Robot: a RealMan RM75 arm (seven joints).
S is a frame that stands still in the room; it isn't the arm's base.
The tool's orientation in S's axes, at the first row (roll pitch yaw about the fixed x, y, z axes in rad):
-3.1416 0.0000 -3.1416
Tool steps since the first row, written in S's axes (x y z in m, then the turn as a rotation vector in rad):
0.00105 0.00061 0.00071 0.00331 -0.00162 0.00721
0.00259 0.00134 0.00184 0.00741 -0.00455 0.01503
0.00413 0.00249 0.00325 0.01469 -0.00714 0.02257
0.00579 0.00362 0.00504 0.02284 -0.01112 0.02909
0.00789 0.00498 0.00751 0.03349 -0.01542 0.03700
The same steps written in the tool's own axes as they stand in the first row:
-0.00105 0.00061 -0.00071 -0.00331 -0.00162 -0.00721
-0.00259 0.00134 -0.00184 -0.00741 -0.00455 -0.01503
-0.00413 0.00249 -0.00325 -0.01469 -0.00714 -0.02257
-0.00579 0.00362 -0.00504 -0.02284 -0.01112 -0.02909
-0.00789 0.00498 -0.00751 -0.03349 -0.01542 -0.03700

